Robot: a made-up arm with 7 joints. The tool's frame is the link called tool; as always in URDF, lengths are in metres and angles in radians. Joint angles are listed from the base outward. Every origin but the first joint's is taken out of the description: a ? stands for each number. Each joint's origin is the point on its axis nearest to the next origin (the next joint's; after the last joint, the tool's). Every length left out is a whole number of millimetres.
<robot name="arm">
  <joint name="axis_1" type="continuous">
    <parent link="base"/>
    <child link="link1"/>
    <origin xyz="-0.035 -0.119 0.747" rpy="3.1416 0 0"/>
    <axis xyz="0 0 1"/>
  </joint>
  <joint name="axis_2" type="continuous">
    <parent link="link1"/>
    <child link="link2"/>
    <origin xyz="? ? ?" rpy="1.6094 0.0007 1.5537"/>
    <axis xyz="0 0 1"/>
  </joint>
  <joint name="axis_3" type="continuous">
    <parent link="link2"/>
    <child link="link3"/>
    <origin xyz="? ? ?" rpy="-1.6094 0 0.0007"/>
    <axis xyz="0 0 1"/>
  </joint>
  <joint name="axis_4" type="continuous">
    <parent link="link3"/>
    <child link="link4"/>
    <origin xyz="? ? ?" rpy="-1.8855 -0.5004 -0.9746"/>
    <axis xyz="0 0 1"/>
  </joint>
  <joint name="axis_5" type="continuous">
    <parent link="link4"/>
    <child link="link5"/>
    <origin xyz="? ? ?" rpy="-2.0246 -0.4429 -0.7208"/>
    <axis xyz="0 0 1"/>
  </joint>
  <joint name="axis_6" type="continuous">
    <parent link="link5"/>
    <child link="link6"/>
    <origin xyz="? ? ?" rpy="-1.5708 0 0.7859"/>
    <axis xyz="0 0 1"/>
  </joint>
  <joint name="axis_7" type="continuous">
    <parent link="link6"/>
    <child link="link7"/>
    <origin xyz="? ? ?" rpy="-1.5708 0 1.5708"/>
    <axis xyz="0 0 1"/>
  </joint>
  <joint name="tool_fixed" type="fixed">
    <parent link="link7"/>
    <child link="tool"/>
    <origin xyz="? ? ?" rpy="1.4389 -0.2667 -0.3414"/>
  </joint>
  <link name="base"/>
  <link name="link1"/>
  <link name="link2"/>
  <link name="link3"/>
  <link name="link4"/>
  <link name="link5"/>
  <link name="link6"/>
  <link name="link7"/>
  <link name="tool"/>
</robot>
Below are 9 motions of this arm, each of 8 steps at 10 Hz.
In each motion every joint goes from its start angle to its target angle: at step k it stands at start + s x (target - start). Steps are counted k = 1, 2, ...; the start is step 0. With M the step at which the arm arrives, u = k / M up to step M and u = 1 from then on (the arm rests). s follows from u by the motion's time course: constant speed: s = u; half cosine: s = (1 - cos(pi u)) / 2; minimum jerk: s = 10 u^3 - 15 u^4 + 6 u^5.
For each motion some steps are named. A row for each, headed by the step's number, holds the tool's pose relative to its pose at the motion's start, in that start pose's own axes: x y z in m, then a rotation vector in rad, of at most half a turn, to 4 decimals.
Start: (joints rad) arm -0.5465 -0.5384 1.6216 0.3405 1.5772 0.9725 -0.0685
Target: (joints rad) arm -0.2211 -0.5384 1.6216 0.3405 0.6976 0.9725 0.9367
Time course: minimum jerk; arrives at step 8
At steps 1, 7, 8:
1: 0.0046 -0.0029 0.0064 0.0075 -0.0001 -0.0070
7: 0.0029 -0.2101 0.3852 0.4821 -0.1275 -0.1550
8: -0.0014 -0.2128 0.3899 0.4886 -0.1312 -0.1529

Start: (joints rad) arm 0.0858 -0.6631 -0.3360 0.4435 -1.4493 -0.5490 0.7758
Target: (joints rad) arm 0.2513 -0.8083 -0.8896 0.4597 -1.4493 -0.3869 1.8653
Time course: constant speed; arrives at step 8
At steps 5, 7, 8:
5: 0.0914 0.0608 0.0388 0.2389 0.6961 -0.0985
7: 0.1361 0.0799 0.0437 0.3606 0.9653 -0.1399
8: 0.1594 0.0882 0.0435 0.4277 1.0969 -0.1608

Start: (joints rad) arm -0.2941 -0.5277 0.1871 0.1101 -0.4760 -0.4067 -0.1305
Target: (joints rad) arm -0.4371 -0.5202 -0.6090 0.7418 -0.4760 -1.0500 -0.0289
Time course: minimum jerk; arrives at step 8
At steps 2, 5, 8:
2: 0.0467 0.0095 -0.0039 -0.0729 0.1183 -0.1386
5: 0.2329 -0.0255 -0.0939 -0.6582 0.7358 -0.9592
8: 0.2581 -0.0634 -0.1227 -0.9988 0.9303 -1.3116

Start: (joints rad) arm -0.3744 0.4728 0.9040 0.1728 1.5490 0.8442 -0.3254
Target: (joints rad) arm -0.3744 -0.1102 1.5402 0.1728 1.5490 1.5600 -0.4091
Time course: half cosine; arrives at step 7
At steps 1, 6, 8:
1: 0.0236 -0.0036 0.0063 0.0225 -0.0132 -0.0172
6: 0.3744 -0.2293 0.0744 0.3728 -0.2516 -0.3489
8: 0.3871 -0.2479 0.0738 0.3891 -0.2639 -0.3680

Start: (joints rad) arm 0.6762 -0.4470 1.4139 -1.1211 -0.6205 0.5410 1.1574
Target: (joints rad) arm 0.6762 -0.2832 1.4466 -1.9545 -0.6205 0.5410 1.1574
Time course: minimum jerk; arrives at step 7
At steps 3, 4, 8:
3: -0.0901 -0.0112 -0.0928 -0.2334 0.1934 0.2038
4: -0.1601 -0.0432 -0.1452 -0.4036 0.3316 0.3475
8: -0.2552 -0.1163 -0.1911 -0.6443 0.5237 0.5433

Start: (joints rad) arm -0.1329 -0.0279 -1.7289 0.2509 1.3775 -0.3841 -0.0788
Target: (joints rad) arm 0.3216 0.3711 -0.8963 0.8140 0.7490 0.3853 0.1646
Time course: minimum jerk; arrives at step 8
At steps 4, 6, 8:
4: 0.3860 0.0359 0.2304 0.5523 0.2794 -0.4253
6: 0.6462 -0.1670 0.3277 0.9520 0.1057 -0.8443
8: 0.6821 -0.2381 0.3436 1.0227 0.0062 -0.9564

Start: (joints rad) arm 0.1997 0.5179 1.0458 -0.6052 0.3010 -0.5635 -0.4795
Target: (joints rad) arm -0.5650 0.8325 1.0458 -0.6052 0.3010 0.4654 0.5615
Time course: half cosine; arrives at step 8
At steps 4, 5, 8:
4: -0.0419 -0.1190 0.1379 0.8059 0.3656 0.6132
5: -0.0551 -0.1999 0.1635 1.0512 0.4224 0.9095
8: -0.0792 -0.3473 0.1538 1.3294 0.3652 1.4373

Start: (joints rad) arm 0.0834 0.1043 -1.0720 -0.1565 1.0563 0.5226 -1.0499
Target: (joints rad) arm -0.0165 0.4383 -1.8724 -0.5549 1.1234 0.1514 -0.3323
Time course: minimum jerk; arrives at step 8
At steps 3, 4, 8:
3: -0.0038 -0.0655 0.1089 0.1825 0.2481 0.0802
4: 0.0078 -0.1322 0.1820 0.3266 0.4342 0.1425
8: 0.0661 -0.2997 0.2812 0.6380 0.8039 0.2577

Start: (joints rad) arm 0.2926 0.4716 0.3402 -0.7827 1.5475 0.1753 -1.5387
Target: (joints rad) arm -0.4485 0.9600 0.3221 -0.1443 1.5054 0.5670 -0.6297
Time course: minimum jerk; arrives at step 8
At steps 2, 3, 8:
2: 0.0296 -0.0196 0.0388 0.1133 0.0520 -0.0712
3: 0.0657 -0.0649 0.1033 0.3168 0.1233 -0.1581
8: 0.0243 -0.3356 0.3126 1.2090 0.2230 -0.0566

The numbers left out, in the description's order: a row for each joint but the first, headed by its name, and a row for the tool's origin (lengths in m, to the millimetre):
axis_2: 0.109 -0.053 0
axis_3: -0.064 -0.014 0
axis_4: -0.104 -0.098 0
axis_5: 0.351 0.028 0
axis_6: -0.177 -0.14 0
axis_7: -0.248 0.132 0
tool: -0.039 -0.027 0

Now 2 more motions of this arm.
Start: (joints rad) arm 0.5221 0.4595 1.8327 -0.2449 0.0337 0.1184 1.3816
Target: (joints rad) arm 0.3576 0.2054 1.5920 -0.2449 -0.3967 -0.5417 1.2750
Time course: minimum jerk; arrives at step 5
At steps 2, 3, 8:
2: -0.0445 -0.0560 0.1047 0.3391 0.0001 -0.0107
3: -0.0755 -0.1564 0.1937 0.7348 0.0398 -0.0625
8: -0.0881 -0.2598 0.2332 1.0767 0.1112 -0.1397

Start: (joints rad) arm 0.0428 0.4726 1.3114 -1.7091 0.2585 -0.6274 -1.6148
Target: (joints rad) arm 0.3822 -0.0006 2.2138 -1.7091 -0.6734 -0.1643 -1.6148
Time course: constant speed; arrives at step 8
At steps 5, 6, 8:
5: 0.1045 0.0386 -0.0023 0.1661 0.1080 0.2585
6: 0.1220 0.0595 -0.0024 0.1886 0.1284 0.3055
8: 0.1475 0.1125 -0.0013 0.2251 0.1653 0.3951

